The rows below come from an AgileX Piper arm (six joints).
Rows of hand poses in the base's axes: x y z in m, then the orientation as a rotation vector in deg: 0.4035 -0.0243 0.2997 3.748 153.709 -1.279; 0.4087 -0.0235 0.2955 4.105 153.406 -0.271; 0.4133 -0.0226 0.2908 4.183 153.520 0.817; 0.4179 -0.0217 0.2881 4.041 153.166 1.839; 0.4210 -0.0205 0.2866 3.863 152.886 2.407; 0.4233 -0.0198 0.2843 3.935 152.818 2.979; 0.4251 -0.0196 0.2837 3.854 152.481 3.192; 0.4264 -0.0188 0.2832 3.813 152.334 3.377; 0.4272 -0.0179 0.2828 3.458 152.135 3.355; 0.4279 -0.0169 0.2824 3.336 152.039 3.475; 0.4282 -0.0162 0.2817 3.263 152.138 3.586
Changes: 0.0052 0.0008 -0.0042 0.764 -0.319 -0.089; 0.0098 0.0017 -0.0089 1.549 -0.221 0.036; 0.0144 0.0026 -0.0116 2.243 -0.587 0.302; 0.0175 0.0038 -0.0131 2.612 -0.873 0.519; 0.0198 0.0045 -0.0154 3.029 -0.942 0.562; 0.0216 0.0047 -0.0160 3.163 -1.280 0.652; 0.0229 0.0055 -0.0165 3.286 -1.427 0.711; 0.0237 0.0064 -0.0169 3.209 -1.631 0.959; 0.0244 0.0074 -0.0173 3.273 -1.729 1.065; 0.0247 0.0081 -0.0180 3.341 -1.630 1.136
